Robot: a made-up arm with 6 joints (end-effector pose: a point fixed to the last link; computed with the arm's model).
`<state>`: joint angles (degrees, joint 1 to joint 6).
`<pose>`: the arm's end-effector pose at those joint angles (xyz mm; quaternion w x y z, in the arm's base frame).
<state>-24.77 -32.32 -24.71 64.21 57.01 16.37</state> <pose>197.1 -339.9 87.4 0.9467 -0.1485 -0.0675 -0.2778</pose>
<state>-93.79 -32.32 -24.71 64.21 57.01 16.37</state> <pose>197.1 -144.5 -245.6 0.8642 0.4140 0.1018 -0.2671</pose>
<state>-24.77 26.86 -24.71 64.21 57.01 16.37</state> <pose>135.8 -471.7 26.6 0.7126 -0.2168 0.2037 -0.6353</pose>
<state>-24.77 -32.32 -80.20 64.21 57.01 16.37</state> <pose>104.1 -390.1 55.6 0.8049 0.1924 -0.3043 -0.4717</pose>
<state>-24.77 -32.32 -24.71 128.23 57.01 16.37</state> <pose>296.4 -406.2 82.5 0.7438 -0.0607 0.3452 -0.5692</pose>
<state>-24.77 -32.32 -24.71 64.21 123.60 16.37</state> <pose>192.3 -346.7 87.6 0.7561 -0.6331 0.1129 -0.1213</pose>
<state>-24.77 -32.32 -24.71 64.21 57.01 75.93</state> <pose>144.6 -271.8 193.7 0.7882 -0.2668 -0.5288 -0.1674</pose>
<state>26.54 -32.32 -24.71 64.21 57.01 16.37</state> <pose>197.1 -193.4 343.6 0.7891 -0.5437 -0.1811 -0.2212</pose>
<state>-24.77 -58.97 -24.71 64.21 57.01 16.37</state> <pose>171.9 -277.2 116.4 0.9728 -0.1035 -0.1881 -0.0865</pose>
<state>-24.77 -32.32 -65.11 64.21 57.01 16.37</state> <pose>128.0 -381.7 73.6 0.8640 0.1008 -0.2447 -0.4282</pose>
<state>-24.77 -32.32 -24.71 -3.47 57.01 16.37</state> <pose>105.2 -379.4 11.5 0.8483 -0.1918 -0.4788 0.1198</pose>
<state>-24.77 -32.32 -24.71 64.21 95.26 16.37</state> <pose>194.3 -343.8 86.3 0.8734 -0.4441 0.0373 -0.1963</pose>
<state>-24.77 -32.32 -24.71 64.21 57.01 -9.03</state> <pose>183.8 -348.6 29.0 0.9384 -0.0838 0.1423 -0.3036</pose>
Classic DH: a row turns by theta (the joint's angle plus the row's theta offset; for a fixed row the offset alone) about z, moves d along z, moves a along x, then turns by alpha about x. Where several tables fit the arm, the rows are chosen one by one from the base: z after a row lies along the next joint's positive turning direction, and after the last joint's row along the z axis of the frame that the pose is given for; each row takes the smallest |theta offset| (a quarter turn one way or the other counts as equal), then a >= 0, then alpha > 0; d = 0 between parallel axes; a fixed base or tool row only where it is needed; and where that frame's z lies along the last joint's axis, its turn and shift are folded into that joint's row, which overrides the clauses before.
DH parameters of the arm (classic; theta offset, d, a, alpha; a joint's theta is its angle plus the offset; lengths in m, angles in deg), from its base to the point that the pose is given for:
base (fixed): -90 0.063 0 90
joint 1: 0 -0.0387 0.317 90
joint 2: -90 -0.056 0.0962 90
joint 3: 0 -0.1664 0.032 -90
joint 4: -90 -0.0862 0.0948 90
joint 5: 90 0.1983 0.031 -90
joint 6: 90 -0.0055 0.137 -90
tool (fixed): 0 -0.0134 0 0

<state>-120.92 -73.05 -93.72 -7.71 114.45 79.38</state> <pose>62.8 214.4 -105.3 0.3148 -0.1536 -0.4002 -0.8469</pose>
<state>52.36 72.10 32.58 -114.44 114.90 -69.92</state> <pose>-145.7 -345.3 676.5 0.4204 -0.8686 0.0577 -0.2559</pose>
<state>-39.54 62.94 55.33 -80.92 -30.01 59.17</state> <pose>-112.5 -594.2 -190.0 0.4711 0.8232 -0.1157 -0.2950</pose>
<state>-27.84 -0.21 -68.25 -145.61 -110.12 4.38</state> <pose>44.6 -597.8 -134.0 0.6019 0.0619 0.3722 0.7038</pose>
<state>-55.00 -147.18 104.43 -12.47 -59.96 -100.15</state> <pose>-110.6 -379.7 36.0 0.1789 -0.6450 0.7281 0.1475</pose>
